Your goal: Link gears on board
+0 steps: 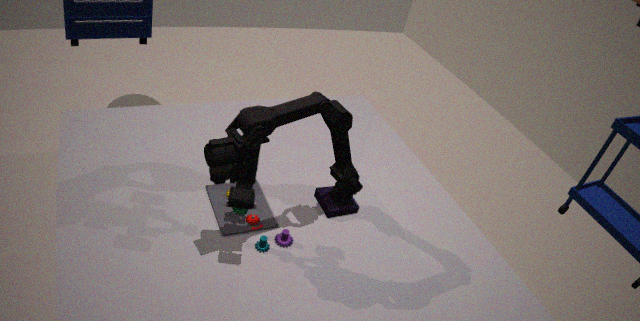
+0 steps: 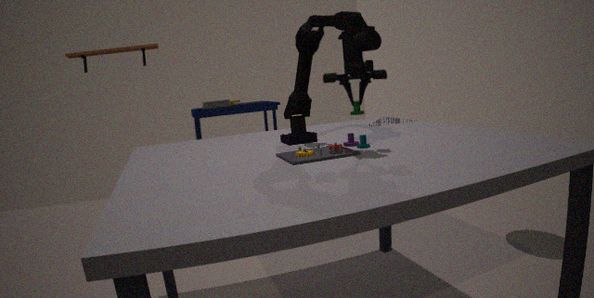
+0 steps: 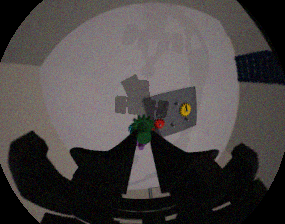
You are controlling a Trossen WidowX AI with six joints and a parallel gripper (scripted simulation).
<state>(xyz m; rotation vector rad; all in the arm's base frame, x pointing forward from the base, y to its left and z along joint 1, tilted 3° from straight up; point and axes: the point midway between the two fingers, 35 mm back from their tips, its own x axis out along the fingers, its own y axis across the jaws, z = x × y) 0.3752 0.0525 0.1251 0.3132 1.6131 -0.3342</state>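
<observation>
My gripper tip is now 70 mm past the red gear, 50 mm to the left of it and 130 mm above it. Round my gripper tip: teal gear (60 mm behind, 50 mm to the left, 130 mm below); red arrow (70 mm behind, 20 mm to the right, 130 mm below); green gear (10 mm below).
</observation>
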